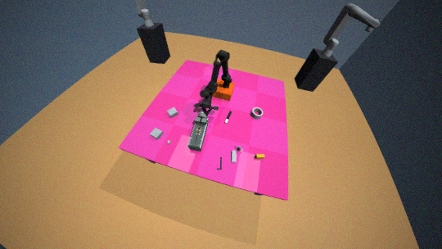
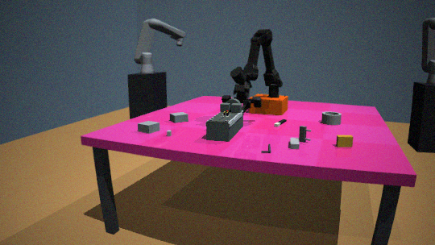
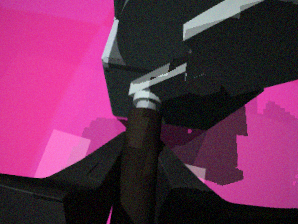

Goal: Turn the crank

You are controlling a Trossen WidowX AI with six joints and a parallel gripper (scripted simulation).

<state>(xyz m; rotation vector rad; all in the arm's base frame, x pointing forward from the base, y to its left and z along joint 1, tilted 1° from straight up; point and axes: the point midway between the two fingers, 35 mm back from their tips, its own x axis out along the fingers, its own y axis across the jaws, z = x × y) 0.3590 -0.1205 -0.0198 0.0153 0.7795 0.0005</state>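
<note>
Now: the dark crank handle 20 mm behind my gripper tip and 30 mm above it. Also, from my gripper tip: small cube (270 mm ahead, 230 mm to the right, 30 mm below); black-and-white stick (50 mm behind, 190 mm to the left, 40 mm below); red pointer (140 mm ahead, 20 mm to the right, 40 mm above).
</note>
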